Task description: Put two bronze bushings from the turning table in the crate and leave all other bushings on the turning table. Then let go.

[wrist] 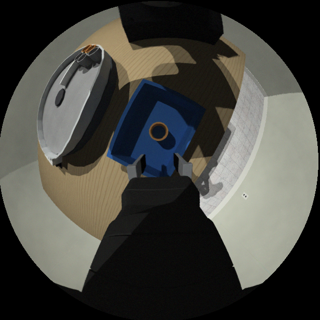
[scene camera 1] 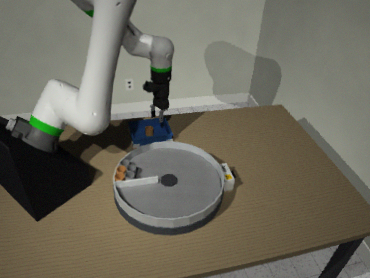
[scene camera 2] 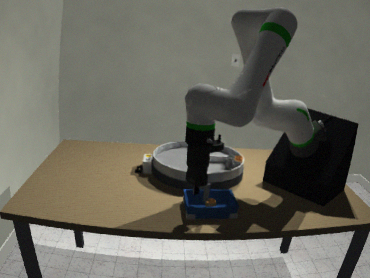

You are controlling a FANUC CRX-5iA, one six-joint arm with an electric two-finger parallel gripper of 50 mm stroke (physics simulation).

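Frame: origin at the arm's base, x right, y back, z down, level; centimetres.
Seen in the pictures: gripper, between the fingertips: (scene camera 1: pixel 157 119) (scene camera 2: pixel 200 197); arm's base, origin of its link: (scene camera 1: pixel 37 143) (scene camera 2: pixel 304 143).
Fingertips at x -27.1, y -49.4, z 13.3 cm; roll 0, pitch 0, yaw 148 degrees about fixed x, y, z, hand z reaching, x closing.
Pixels of each thing's top centre, then the offset from my fingertips to it. "pt": a spot on its surface instead.
- blue crate, centre of its top: (scene camera 2: pixel 210 198) (scene camera 1: pixel 149 127) dx +3.6, dy +4.2, dz +2.0 cm
- upright bronze bushing, centre of its top: (scene camera 2: pixel 211 200) (scene camera 1: pixel 149 128) dx +2.7, dy +4.3, dz +2.7 cm
- white divider bar, a spot on its surface: (scene camera 1: pixel 137 182) pt dx +40.5, dy +14.4, dz -0.1 cm
- dark hub, centre of its top: (scene camera 1: pixel 168 179) dx +40.1, dy +2.4, dz +0.9 cm
- small white box, a spot on its surface: (scene camera 1: pixel 228 177) pt dx +43.4, dy -21.0, dz +1.2 cm
The blue crate (scene camera 1: pixel 162 136) (scene camera 2: pixel 223 211) (wrist: pixel 170 113) holds an upright bronze bushing (scene camera 1: pixel 149 131) (scene camera 2: pixel 210 202) (wrist: pixel 150 131) on its floor. My gripper (scene camera 1: pixel 157 118) (scene camera 2: pixel 201 195) (wrist: pixel 159 159) is open and empty, low over the crate, to one side of that bushing. The round turning table (scene camera 1: pixel 170 220) (scene camera 2: pixel 169 172) (wrist: pixel 91 107) carries a tight group of bushings beside its white divider: two bronze bushings (scene camera 1: pixel 121 172) (scene camera 2: pixel 238 158) (wrist: pixel 89 49) by the rim and grey bushings (scene camera 1: pixel 131 168) (wrist: pixel 85 60) against them. The gripper hides part of the crate in the second scene view.
The white divider bar (scene camera 1: pixel 137 182) runs from the rim to the dark hub (scene camera 1: pixel 169 180) of the turning table. A small white box (scene camera 1: pixel 228 177) (scene camera 2: pixel 147 163) sits at its outer rim. The black robot base (scene camera 1: pixel 45 185) (scene camera 2: pixel 312 160) (wrist: pixel 170 22) stands on the wooden table.
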